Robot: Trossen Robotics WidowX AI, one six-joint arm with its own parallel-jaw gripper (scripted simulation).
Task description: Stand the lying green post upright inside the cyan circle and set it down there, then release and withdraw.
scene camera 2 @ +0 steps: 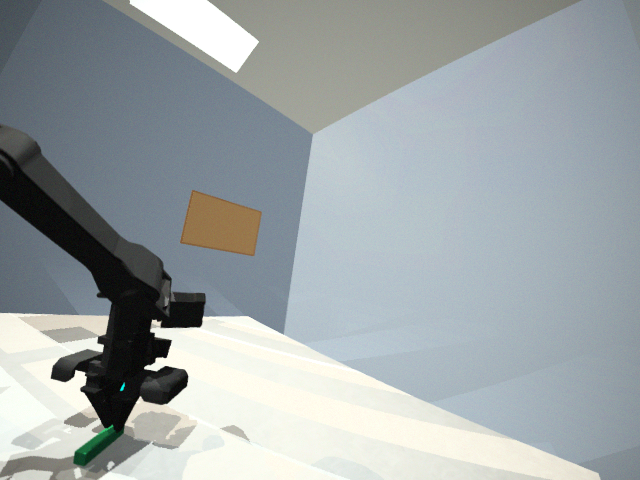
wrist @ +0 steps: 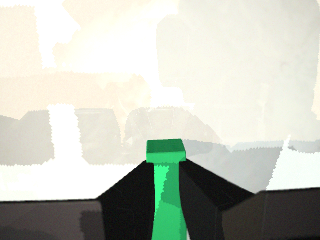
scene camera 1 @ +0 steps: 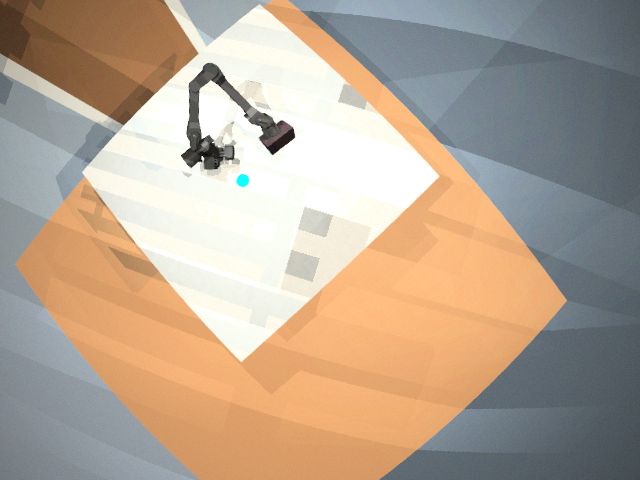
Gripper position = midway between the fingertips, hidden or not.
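Scene camera 2 shows the gripper [scene camera 2: 114, 430], and the wrist view has the gripper [wrist: 165, 169] in its frame too.
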